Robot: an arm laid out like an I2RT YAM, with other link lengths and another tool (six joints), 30 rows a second.
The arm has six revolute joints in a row. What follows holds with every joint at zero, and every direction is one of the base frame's. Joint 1 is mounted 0.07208 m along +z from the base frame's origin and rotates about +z. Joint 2 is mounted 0.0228 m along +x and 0.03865 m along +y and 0.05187 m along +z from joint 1 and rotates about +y. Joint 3 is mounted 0.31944 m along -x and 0.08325 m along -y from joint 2 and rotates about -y. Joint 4 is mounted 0.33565 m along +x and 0.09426 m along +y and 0.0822 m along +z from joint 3 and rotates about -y. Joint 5 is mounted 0.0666 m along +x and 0.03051 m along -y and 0.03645 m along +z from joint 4 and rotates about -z. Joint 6 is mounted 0.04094 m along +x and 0.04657 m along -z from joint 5 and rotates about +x. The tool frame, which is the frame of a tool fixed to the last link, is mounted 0.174 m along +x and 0.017 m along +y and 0.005 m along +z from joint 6; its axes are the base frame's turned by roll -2.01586, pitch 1.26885 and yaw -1.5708 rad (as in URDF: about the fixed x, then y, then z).
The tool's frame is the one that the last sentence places.
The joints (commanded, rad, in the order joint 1, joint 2, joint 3, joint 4, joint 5, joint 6), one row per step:
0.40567 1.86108 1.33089 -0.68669 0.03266 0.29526
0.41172 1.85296 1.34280 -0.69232 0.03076 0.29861
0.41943 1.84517 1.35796 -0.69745 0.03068 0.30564
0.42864 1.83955 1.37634 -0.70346 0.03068 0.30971
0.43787 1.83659 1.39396 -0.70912 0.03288 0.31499
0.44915 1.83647 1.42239 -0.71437 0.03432 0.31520
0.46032 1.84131 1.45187 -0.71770 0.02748 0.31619
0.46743 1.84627 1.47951 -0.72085 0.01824 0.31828
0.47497 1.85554 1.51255 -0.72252 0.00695 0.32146
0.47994 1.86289 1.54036 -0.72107 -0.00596 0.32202
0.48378 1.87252 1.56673 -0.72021 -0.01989 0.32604
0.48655 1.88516 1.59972 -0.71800 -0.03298 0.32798
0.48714 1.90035 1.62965 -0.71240 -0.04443 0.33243
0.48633 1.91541 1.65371 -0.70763 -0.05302 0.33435
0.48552 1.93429 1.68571 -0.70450 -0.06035 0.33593
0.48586 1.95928 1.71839 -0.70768 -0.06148 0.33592
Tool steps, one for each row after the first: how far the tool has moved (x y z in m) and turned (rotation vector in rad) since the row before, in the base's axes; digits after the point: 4 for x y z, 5 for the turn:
0.0014 0.0046 0.0088 0.00848 -0.01213 0.00359
0.0021 0.0055 0.0102 0.00972 -0.01543 0.00121
0.0022 0.0065 0.0105 0.00888 -0.01587 0.00546
0.0019 0.0060 0.0089 0.00642 -0.01365 0.00351
0.0042 0.0087 0.0124 0.00890 -0.02158 0.01049
0.0037 0.0105 0.0107 0.01529 -0.01628 0.01327
0.0038 0.0087 0.0099 0.01697 -0.01340 0.00946
0.0049 0.0102 0.0104 0.02025 -0.01453 0.01010
0.0045 0.0088 0.0096 0.02029 -0.01417 0.01086
0.0041 0.0081 0.0076 0.02056 -0.00905 0.00750
0.0062 0.0084 0.0094 0.02124 -0.01425 0.00803
0.0071 0.0069 0.0069 0.02006 -0.01220 0.00312
0.0062 0.0048 0.0039 0.01364 -0.00826 0.00241
0.0078 0.0053 0.0052 0.01366 -0.01106 0.00209
0.0072 0.0043 0.0005 0.00291 -0.00356 0.00100

